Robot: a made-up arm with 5 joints. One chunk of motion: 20 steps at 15 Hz.
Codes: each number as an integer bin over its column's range. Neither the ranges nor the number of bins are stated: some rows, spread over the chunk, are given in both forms.
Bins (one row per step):
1: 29 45 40 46 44
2: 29 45 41 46 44
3: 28 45 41 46 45
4: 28 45 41 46 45
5: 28 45 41 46 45
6: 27 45 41 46 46
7: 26 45 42 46 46
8: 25 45 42 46 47
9: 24 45 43 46 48
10: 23 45 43 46 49
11: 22 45 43 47 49
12: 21 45 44 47 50
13: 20 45 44 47 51
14: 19 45 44 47 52
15: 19 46 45 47 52
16: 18 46 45 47 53
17: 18 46 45 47 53
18: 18 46 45 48 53
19: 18 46 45 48 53
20: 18 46 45 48 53
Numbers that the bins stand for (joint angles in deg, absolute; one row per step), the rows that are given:
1: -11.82 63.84 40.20 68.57 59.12
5: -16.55 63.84 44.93 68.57 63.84
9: -35.47 63.84 54.39 68.57 78.03
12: -49.66 63.84 59.12 73.30 87.49
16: -63.84 68.57 63.84 73.30 101.68
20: -63.84 68.57 63.84 78.03 101.68
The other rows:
2: -11.82 63.84 44.93 68.57 59.12
3: -16.55 63.84 44.93 68.57 63.84
4: -16.55 63.84 44.93 68.57 63.84
6: -21.28 63.84 44.93 68.57 68.57
7: -26.01 63.84 49.66 68.57 68.57
8: -30.74 63.84 49.66 68.57 73.30
10: -40.20 63.84 54.39 68.57 82.76
11: -44.93 63.84 54.39 73.30 82.76
13: -54.39 63.84 59.12 73.30 92.22
14: -59.12 63.84 59.12 73.30 96.95
15: -59.12 68.57 63.84 73.30 96.95
17: -63.84 68.57 63.84 73.30 101.68
18: -63.84 68.57 63.84 78.03 101.68
19: -63.84 68.57 63.84 78.03 101.68

